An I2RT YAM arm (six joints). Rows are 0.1 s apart.
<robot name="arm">
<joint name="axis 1" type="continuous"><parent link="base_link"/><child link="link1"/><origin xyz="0 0 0.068"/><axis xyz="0 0 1"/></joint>
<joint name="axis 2" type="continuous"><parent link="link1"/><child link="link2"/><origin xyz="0.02 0.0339 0.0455" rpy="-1.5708 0 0"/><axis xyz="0 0 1"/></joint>
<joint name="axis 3" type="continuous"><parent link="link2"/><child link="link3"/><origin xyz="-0.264 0 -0.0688" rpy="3.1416 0 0"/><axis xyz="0 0 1"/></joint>
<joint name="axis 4" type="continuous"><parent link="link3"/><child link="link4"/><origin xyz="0.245 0.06 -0.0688"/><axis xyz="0 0 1"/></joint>
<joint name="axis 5" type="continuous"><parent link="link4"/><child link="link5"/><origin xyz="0.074 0.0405 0.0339" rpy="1.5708 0 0"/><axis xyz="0 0 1"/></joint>
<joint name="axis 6" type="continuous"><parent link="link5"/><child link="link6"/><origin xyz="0.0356 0 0.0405" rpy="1.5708 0 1.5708"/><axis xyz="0 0 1"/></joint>
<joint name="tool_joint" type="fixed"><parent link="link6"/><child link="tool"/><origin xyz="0 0 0" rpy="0 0 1.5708"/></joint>
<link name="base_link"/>
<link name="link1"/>
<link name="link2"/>
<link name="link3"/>
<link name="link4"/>
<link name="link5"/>
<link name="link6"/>
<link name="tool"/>
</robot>
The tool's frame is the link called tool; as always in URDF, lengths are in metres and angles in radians. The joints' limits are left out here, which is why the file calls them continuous.
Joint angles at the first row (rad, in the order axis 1, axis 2, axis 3, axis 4, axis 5, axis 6):
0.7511 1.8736 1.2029 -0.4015 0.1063 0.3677
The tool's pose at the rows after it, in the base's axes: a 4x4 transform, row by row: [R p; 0 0 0 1], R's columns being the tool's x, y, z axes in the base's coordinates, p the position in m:
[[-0.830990 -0.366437 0.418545 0.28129], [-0.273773 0.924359 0.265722 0.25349], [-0.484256 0.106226 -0.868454 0.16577], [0 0 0 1]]
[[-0.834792 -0.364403 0.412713 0.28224], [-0.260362 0.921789 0.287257 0.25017], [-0.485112 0.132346 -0.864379 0.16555], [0 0 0 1]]
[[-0.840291 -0.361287 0.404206 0.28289], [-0.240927 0.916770 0.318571 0.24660], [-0.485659 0.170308 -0.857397 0.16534], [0 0 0 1]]
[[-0.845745 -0.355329 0.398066 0.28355], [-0.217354 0.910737 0.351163 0.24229], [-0.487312 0.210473 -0.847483 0.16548], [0 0 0 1]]
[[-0.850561 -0.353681 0.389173 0.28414], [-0.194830 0.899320 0.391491 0.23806], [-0.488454 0.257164 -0.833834 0.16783], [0 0 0 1]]
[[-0.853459 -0.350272 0.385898 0.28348], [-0.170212 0.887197 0.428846 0.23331], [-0.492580 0.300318 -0.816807 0.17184], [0 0 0 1]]
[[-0.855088 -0.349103 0.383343 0.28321], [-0.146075 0.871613 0.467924 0.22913], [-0.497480 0.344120 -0.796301 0.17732], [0 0 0 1]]
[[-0.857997 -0.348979 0.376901 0.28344], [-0.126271 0.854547 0.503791 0.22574], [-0.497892 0.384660 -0.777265 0.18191], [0 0 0 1]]
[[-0.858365 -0.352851 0.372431 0.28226], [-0.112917 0.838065 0.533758 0.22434], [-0.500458 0.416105 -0.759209 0.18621], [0 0 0 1]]
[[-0.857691 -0.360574 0.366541 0.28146], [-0.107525 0.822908 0.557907 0.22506], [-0.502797 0.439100 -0.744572 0.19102], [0 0 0 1]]
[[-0.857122 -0.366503 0.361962 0.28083], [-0.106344 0.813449 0.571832 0.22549], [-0.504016 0.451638 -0.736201 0.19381], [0 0 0 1]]
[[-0.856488 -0.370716 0.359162 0.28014], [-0.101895 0.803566 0.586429 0.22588], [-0.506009 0.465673 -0.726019 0.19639], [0 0 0 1]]
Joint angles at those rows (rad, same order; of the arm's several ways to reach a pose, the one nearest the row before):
0.7416 1.8618 1.1915 -0.3884 0.0869 0.3691
0.7311 1.8540 1.1776 -0.3708 0.0617 0.3728
0.7195 1.8438 1.1594 -0.3464 0.0268 0.3819
0.7063 1.8310 1.1385 -0.3188 -0.0088 0.3936
0.6923 1.8142 1.1209 -0.2949 -0.0530 0.4044
0.6798 1.7897 1.1001 -0.2722 -0.0911 0.4179
0.6675 1.7649 1.0848 -0.2524 -0.1306 0.4314
0.6559 1.7464 1.0747 -0.2369 -0.1702 0.4438
0.6520 1.7292 1.0656 -0.2225 -0.1996 0.4554
0.6527 1.7182 1.0676 -0.2180 -0.2224 0.4628
0.6534 1.7116 1.0688 -0.2163 -0.2362 0.4657
0.6542 1.7047 1.0678 -0.2100 -0.2494 0.4716

